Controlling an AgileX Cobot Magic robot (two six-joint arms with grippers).
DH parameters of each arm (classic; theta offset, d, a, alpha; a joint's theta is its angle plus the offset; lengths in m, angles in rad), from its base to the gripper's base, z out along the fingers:
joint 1: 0 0.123 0 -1.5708
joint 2: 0.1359 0 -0.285 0
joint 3: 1.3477 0 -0.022 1.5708
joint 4: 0 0.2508 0 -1.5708
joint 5: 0 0 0.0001 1.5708
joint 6: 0 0.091 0 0
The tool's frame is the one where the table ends.
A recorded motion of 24 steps. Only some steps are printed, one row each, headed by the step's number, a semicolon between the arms.
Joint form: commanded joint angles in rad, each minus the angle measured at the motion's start. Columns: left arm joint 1, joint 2, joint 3, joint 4, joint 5, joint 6; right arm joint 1, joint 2, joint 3, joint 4, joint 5, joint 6.
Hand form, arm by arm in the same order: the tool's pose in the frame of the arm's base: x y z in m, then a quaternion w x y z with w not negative. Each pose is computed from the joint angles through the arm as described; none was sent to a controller.
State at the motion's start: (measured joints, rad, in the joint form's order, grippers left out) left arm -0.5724 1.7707 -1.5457 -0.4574 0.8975 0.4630; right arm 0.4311 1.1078 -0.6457 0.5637 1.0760 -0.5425
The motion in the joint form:
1: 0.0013 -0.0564 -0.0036 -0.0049 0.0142 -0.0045; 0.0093 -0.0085 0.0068 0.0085 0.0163 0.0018
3: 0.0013 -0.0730 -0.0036 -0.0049 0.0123 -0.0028; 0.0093 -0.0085 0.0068 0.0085 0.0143 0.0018
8: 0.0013 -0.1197 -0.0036 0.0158 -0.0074 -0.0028; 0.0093 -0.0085 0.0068 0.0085 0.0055 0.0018
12: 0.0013 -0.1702 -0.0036 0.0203 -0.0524 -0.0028; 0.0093 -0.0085 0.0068 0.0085 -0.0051 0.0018
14: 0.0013 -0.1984 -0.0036 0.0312 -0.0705 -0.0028; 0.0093 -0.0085 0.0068 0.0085 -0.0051 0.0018
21: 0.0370 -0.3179 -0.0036 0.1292 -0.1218 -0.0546; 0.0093 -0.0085 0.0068 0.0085 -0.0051 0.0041
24: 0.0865 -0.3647 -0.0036 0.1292 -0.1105 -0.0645; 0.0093 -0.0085 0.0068 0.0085 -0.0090 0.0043
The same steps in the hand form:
1: 0.3030 -0.2329 0.3308 0.26648 0.38735 0.85233 -0.22908; 0.1278 0.1086 0.2426 0.06330 -0.34850 0.89997 0.25415
3: 0.3002 -0.2310 0.3372 0.27524 0.38815 0.84895 -0.22993; 0.1279 0.1086 0.2426 0.06425 -0.34825 0.90005 0.25399
8: 0.2936 -0.2246 0.3549 0.30713 0.38978 0.83898 -0.22328; 0.1287 0.1088 0.2427 0.06844 -0.34714 0.90037 0.25326
12: 0.2867 -0.2185 0.3756 0.35100 0.38312 0.82457 -0.22385; 0.1297 0.1089 0.2427 0.07348 -0.34580 0.90074 0.25238
14: 0.2822 -0.2143 0.3864 0.37256 0.38182 0.81660 -0.22039; 0.1297 0.1089 0.2427 0.07348 -0.34580 0.90074 0.25238
21: 0.2669 -0.1822 0.4279 0.45296 0.35204 0.79794 -0.18491; 0.1297 0.1089 0.2427 0.07319 -0.34477 0.90113 0.25246
24: 0.2621 -0.1619 0.4418 0.47184 0.32871 0.79853 -0.17794; 0.1300 0.1090 0.2427 0.07501 -0.34418 0.90130 0.25214

